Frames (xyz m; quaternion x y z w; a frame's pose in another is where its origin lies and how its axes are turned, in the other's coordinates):
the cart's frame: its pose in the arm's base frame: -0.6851 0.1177 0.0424 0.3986 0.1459 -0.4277 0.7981
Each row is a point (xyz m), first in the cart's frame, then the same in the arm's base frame.
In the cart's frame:
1: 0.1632 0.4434 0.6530
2: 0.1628 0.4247 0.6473
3: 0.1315 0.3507 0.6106
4: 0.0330 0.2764 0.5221
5: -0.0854 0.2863 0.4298
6: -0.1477 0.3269 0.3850
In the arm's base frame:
1: -0.3049 -0.3314 0.5932
2: -0.3194 -0.3327 0.5802
3: -0.3931 -0.3105 0.5369
4: -0.5012 -0.2108 0.4988
5: -0.5533 -0.0704 0.5128
6: -0.5529 0.0118 0.5406

